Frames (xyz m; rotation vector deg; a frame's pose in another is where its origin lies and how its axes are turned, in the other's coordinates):
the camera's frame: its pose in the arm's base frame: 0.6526 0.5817 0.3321 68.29 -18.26 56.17
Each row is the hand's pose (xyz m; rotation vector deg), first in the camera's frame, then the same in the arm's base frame.
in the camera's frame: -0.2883 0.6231 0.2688 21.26 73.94 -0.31
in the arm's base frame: 0.0776 0.2318 0.6331 37.72 52.50 93.53
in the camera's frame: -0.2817 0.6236 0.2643 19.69 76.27 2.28
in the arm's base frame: 0.0798 0.2389 0.6362 34.40 52.11 96.14
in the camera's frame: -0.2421 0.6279 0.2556 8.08 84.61 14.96
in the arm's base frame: 0.0967 0.2653 0.6623 16.95 45.66 106.14
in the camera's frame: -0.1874 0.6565 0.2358 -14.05 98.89 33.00
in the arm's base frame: 0.1003 0.3094 0.7096 -15.95 36.20 115.73
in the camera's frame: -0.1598 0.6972 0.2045 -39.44 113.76 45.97
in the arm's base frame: 0.0760 0.3515 0.7419 -51.69 29.45 115.31
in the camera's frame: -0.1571 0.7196 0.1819 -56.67 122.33 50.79
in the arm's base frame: 0.0540 0.3735 0.7491 -73.36 26.36 109.71
